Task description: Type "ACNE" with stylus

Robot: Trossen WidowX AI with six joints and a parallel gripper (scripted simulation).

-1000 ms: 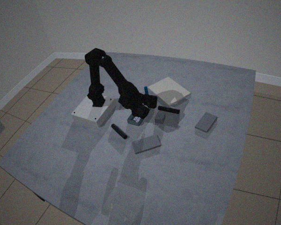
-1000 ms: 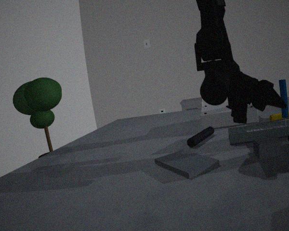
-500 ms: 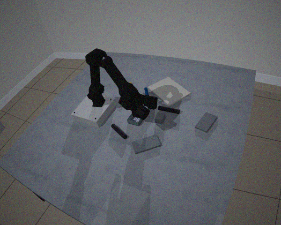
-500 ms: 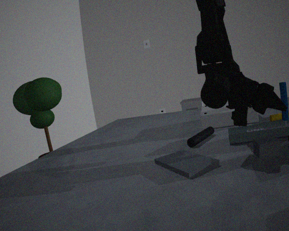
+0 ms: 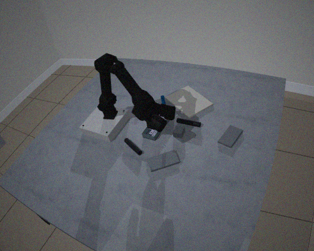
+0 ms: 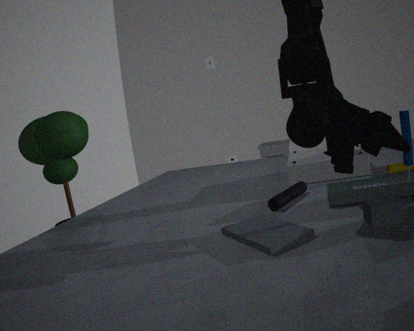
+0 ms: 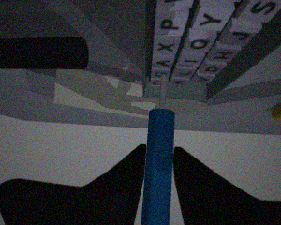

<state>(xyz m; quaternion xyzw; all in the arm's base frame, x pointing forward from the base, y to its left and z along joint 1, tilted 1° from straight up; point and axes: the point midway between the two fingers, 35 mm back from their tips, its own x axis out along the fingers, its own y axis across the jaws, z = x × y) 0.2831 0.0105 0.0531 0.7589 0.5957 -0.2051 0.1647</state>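
Right now the grey block is 10 cm to the right of my gripper tip, 8 cm ahead of it and 7 cm below it. Round my gripper tip: stylus 1 cm below; then stylus tip 5 cm below; then white slab 15 cm to the left, 9 cm ahead, 8 cm below.
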